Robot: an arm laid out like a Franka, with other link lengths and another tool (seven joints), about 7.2 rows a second.
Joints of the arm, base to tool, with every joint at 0 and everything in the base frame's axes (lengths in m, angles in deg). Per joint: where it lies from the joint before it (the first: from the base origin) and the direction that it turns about. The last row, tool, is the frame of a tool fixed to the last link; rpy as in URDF.
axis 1: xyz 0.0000 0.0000 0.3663 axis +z
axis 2: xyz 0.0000 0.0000 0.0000 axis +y
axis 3: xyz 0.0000 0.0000 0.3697 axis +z
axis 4: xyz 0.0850 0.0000 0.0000 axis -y
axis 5: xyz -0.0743 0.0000 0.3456 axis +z
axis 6: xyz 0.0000 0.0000 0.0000 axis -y
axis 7: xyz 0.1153 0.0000 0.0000 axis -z
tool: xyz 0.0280 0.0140 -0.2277 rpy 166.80 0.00 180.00
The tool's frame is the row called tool.
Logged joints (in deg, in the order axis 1, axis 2, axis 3, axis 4, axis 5, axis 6, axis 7), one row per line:
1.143, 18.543, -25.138, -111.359, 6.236, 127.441, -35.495
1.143, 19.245, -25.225, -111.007, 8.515, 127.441, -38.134
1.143, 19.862, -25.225, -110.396, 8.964, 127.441, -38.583
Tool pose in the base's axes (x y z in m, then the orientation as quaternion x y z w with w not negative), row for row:
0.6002, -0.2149, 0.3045, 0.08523, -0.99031, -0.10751, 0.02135
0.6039, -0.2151, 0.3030, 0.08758, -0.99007, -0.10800, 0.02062
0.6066, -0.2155, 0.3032, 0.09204, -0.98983, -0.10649, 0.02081
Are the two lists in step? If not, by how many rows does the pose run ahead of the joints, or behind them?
The pose runs 1 row ahead of the joints: the pose in row i belongs to the joints in row i + 1.
